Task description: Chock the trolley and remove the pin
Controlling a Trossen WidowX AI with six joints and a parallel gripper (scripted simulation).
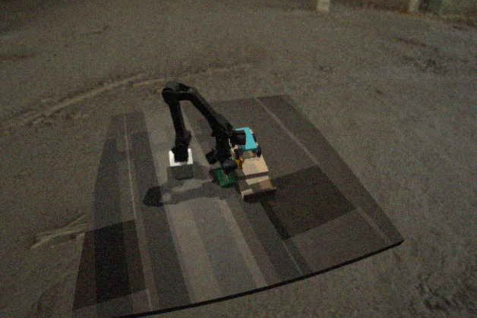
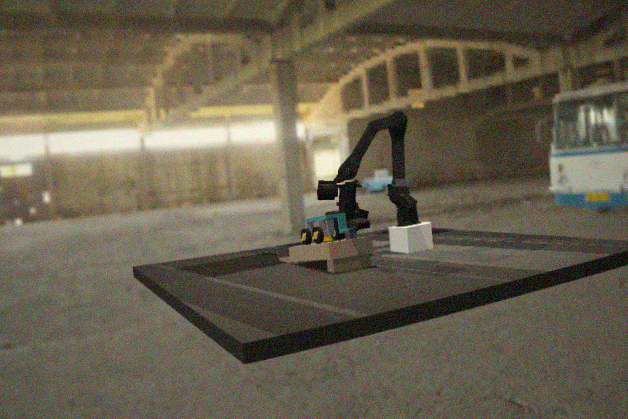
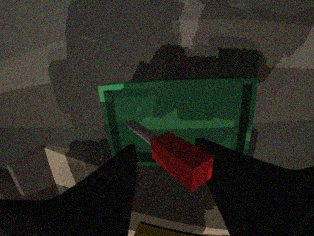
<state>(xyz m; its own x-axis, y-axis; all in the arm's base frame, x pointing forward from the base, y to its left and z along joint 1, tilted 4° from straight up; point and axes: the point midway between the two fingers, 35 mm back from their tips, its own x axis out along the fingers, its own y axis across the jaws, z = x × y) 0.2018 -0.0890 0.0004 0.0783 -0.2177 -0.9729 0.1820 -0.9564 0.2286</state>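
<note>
My gripper tip is 1 cm to the left of the red-headed stop pin. From my gripper tip the other things lie so: green tray: 1 cm to the left, 5 cm below; then yellow chock: 7 cm ahead, 2 cm to the left, 4 cm above; then tan ramp: 12 cm ahead, 11 cm to the left, 1 cm above.
</note>
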